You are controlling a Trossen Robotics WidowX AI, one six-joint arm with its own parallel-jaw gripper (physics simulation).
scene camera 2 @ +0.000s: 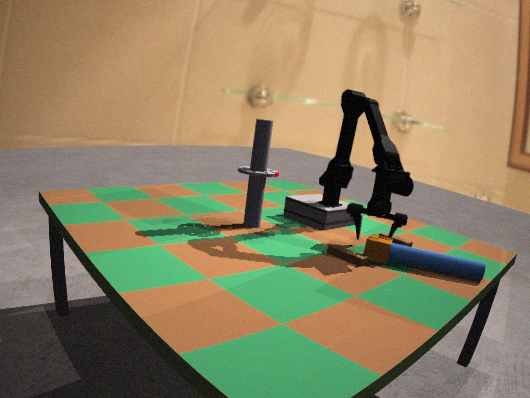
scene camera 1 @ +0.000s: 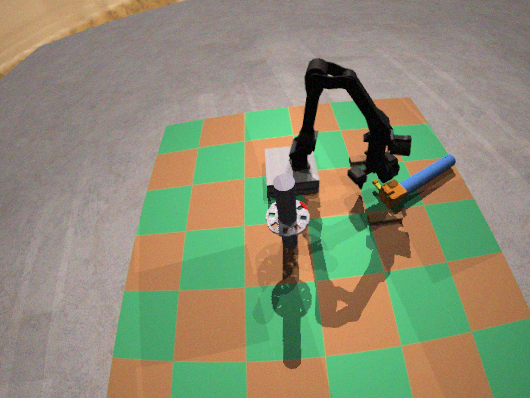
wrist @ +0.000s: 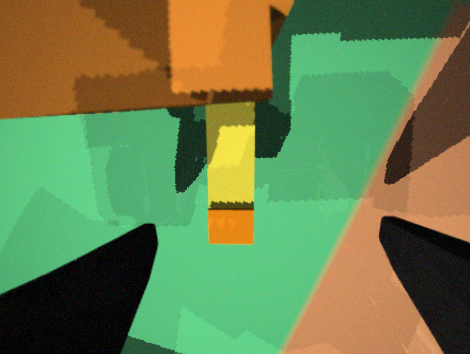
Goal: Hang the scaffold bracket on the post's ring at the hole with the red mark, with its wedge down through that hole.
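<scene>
The scaffold bracket lies on the mat; its orange head [scene camera 1: 392, 195] [scene camera 2: 378, 250] [wrist: 220, 45] joins a blue tube [scene camera 1: 427, 174] [scene camera 2: 435, 261]. Its yellow wedge [scene camera 1: 377, 184] [wrist: 231, 175], with an orange end, sticks out of the head's side. My gripper [scene camera 1: 375, 181] [scene camera 2: 374, 237] [wrist: 267, 230] is open and empty, low over the wedge side of the head; in the wrist view the wedge's end shows between the fingertips, slightly beyond them. The grey post [scene camera 1: 286, 205] [scene camera 2: 255, 200] stands upright, with a holed ring [scene camera 1: 305, 222] [scene camera 2: 243, 171] around it. The red mark [scene camera 1: 304, 205] [scene camera 2: 276, 174] is on the ring's arm-base side in scene camera 1.
Two low brown blocks stand on either side of the bracket's head, one [scene camera 1: 385, 220] [scene camera 2: 346, 254] nearer scene camera 1, the other [scene camera 1: 357, 161] [scene camera 2: 401, 241] behind. The arm's grey base [scene camera 1: 275, 165] [scene camera 2: 317, 212] stands behind the post in scene camera 1.
</scene>
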